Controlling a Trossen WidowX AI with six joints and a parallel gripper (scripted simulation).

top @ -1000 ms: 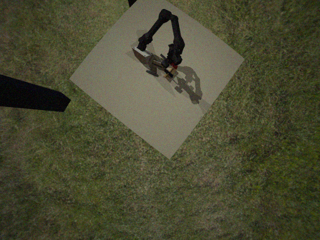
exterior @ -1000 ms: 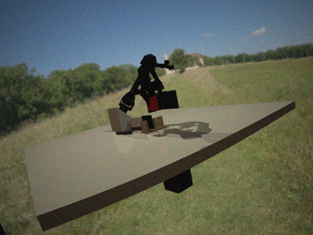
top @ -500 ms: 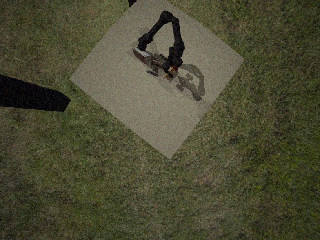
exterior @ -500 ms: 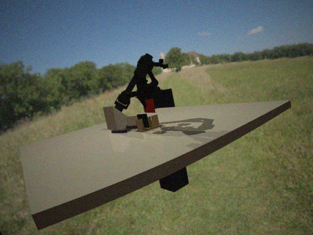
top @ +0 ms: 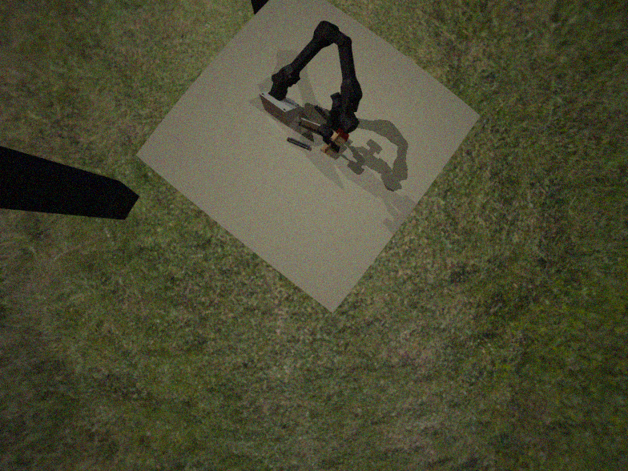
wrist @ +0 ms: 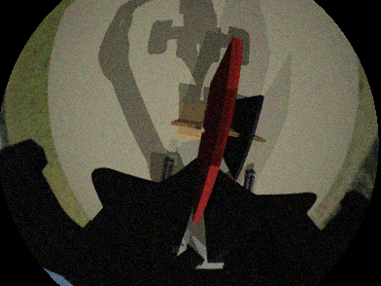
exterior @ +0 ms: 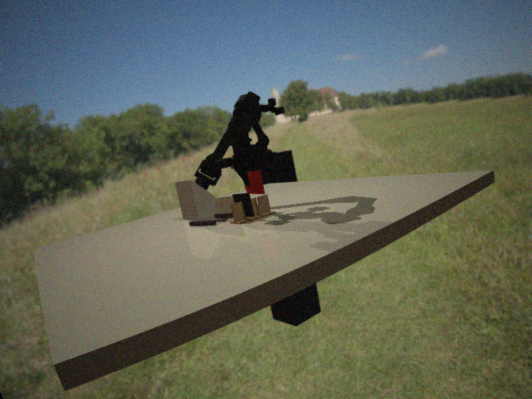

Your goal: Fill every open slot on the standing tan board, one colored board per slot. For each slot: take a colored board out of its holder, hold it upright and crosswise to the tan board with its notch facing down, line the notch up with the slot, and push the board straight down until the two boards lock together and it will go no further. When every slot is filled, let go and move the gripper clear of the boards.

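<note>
Now: the tan board 70 mm below my gripper tip, 30 mm to the right of it and 20 mm ahead of it. Round my gripper tip: dark board: 50 mm to the right, 50 mm below, 20 mm ahead; red board: 30 mm ahead.
</note>
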